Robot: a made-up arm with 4 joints.
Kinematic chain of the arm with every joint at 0, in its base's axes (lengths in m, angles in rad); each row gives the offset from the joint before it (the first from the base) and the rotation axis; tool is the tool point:
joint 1: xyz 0 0 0.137 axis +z
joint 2: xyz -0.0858 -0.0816 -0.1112 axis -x
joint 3: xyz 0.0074 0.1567 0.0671 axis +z
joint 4: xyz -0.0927 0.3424 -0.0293 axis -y
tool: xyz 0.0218 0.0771 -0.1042
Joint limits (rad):
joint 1: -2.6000..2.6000
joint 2: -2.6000..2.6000
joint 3: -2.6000..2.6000
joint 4: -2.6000..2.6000
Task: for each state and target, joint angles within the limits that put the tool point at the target. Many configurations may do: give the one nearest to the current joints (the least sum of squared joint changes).
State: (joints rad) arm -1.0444 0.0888 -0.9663 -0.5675
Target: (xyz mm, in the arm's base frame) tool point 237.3 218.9 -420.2
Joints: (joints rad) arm -0.9233 0.7462 -0.4421 -0.7378
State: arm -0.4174 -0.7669 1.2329 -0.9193
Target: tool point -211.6 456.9 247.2
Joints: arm -0.7928 -0.9275 0.9297 -0.2680
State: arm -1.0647 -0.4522 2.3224 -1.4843
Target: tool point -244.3 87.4 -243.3
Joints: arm -1.2512 -1.1083 2.5428 -1.3101
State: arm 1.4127 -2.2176 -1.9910 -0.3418
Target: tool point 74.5 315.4 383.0
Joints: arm 1.6262 -1.7858 -1.3758 -0.4207
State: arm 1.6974 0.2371 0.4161 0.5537
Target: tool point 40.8 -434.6 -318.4
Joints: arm 2.1510 0.7615 0.7343 0.3611
